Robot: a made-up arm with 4 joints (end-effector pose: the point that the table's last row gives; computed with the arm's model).
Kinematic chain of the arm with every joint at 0, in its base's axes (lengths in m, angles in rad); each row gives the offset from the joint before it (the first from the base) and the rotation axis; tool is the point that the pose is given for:
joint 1: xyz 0 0 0.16 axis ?
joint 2: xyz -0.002 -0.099 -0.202 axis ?
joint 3: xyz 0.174 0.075 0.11 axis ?
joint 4: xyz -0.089 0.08 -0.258 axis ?
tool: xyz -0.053 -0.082 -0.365
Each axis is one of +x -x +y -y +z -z.
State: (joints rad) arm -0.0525 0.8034 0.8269 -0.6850
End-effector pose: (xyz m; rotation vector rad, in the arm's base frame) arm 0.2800 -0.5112 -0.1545 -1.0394 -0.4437 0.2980
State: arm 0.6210 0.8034 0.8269 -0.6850
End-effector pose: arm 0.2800 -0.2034 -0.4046 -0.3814 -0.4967 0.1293
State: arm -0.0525 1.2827 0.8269 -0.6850
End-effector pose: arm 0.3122 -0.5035 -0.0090 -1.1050 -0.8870 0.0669
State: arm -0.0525 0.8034 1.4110 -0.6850
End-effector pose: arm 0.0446 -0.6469 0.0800 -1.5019 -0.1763 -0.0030
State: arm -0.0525 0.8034 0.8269 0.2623
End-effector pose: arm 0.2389 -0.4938 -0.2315 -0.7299 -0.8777 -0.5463
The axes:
joint 1: +x
joint 2: -y
joint 3: -x
joint 4: -z

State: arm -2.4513 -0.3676 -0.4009 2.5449
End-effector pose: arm -0.0665 -0.6769 0.3787 0.8430 2.4635 1.6747
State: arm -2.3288 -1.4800 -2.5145 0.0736
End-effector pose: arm 0.6135 -0.3587 0.0316 0.1926 -1.1149 -1.0425
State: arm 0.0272 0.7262 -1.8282 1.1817
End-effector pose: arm -0.2515 0.5516 0.2374 1.7107 0.5368 -0.1865
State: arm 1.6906 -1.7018 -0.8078 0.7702
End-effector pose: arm -0.2769 0.0987 0.6416 0.8550 2.2805 0.5784
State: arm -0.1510 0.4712 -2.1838 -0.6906
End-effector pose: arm -0.1225 0.5268 0.3294 1.8816 -0.9222 0.9454
